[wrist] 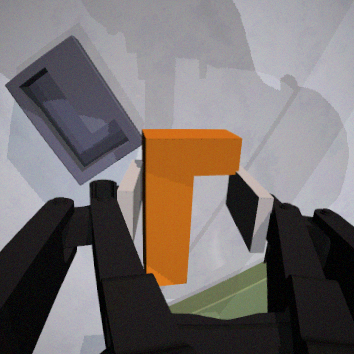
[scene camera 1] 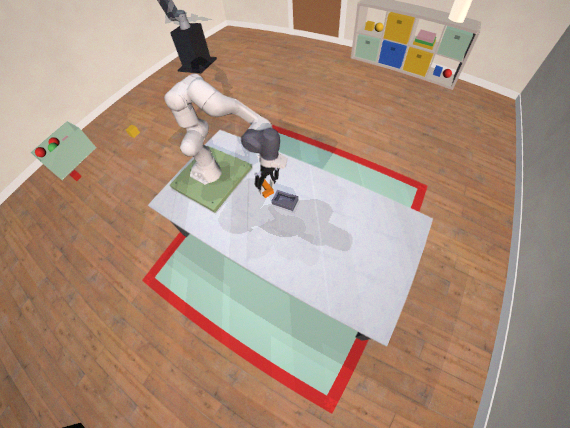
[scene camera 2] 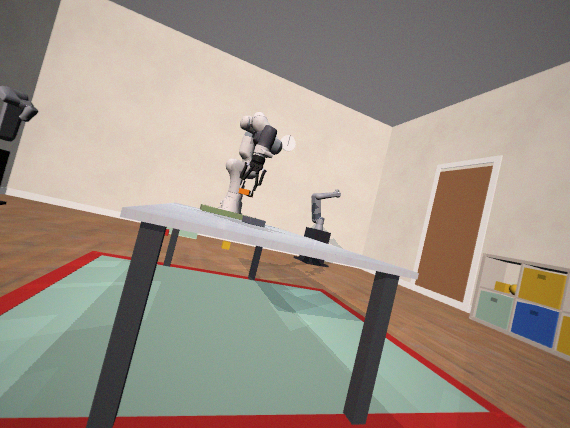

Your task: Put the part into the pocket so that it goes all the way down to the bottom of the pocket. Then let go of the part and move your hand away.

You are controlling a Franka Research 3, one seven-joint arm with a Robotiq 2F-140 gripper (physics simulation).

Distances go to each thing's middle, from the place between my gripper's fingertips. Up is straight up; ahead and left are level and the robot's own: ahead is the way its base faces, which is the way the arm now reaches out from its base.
My hand is 10 mm to the right of the orange L-shaped block (wrist: 170, 158), 10 mm below it and 10 mm past it. Round my hand: dark grey pocket block (wrist: 62, 93): 140 mm below, 80 mm ahead, 60 mm to the left.
